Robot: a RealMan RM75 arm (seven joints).
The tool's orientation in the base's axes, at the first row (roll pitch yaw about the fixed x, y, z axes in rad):
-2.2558, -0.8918, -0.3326
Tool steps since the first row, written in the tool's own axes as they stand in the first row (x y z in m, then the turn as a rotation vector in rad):
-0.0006, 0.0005, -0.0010, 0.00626, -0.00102, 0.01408
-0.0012, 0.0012, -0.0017, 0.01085, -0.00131, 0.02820
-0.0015, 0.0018, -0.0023, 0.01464, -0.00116, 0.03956
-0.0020, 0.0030, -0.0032, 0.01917, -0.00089, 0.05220
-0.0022, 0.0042, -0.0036, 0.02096, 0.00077, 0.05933
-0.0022, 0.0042, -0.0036, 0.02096, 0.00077, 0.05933
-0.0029, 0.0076, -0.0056, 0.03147, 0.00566, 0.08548
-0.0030, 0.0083, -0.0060, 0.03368, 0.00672, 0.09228
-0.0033, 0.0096, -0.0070, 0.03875, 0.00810, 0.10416
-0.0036, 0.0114, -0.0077, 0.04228, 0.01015, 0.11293
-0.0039, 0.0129, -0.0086, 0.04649, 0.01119, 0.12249
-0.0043, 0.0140, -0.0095, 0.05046, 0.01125, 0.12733
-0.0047, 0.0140, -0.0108, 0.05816, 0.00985, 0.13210
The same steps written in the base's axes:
-0.0009, -0.0008, -0.0003, 0.01346, 0.00757, -0.00023
-0.0015, -0.0017, -0.0008, 0.02622, 0.01492, -0.00212
-0.0019, -0.0024, -0.0011, 0.03668, 0.02052, -0.00376
-0.0024, -0.0038, -0.0017, 0.04855, 0.02659, -0.00539
-0.0024, -0.0049, -0.0023, 0.05533, 0.02898, -0.00764
-0.0024, -0.0049, -0.0023, 0.05533, 0.02898, -0.00764
-0.0030, -0.0086, -0.0037, 0.08213, 0.03788, -0.01223
-0.0031, -0.0094, -0.0040, 0.08871, 0.04047, -0.01372
-0.0035, -0.0110, -0.0045, 0.10075, 0.04512, -0.01517
-0.0035, -0.0127, -0.0053, 0.10989, 0.04777, -0.01690
-0.0038, -0.0144, -0.0059, 0.11963, 0.05154, -0.01793
-0.0043, -0.0157, -0.0064, 0.12549, 0.05345, -0.01680
-0.0055, -0.0163, -0.0062, 0.13298, 0.05570, -0.01202

